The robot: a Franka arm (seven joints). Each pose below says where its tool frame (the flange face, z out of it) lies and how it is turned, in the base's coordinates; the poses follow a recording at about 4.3 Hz.
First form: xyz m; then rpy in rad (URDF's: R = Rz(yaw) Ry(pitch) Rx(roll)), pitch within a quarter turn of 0, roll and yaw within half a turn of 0.
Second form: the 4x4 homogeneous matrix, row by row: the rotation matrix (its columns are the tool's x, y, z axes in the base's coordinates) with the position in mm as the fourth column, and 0 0 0 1 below. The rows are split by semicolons. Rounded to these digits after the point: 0 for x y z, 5 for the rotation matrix.
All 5 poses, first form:
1: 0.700 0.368 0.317 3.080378 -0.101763 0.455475
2: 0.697 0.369 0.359 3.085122 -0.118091 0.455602
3: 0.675 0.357 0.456 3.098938 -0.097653 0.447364
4: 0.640 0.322 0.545 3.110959 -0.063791 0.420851
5: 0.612 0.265 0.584 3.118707 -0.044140 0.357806
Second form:
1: 0.89341 0.43348 0.11797 700; 0.43761 -0.89910 -0.01034 368; 0.10159 0.06086 -0.99296 317; 0 0 0 1
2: 0.89174 0.43333 0.13046 697; 0.43694 -0.89949 0.00107 369; 0.11782 0.05605 -0.99145 359; 0 0 0 1
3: 0.89730 0.42845 0.10627 675; 0.43053 -0.90257 0.00369 357; 0.09750 0.04244 -0.99433 456; 0 0 0 1
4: 0.91089 0.40656 0.07067 640; 0.40771 -0.91311 -0.00193 322; 0.06375 0.03057 -0.99750 545; 0 0 0 1
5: 0.93576 0.34918 0.04933 612; 0.34988 -0.93678 -0.00598 265; 0.04413 0.02286 -0.99876 584; 0 0 0 1
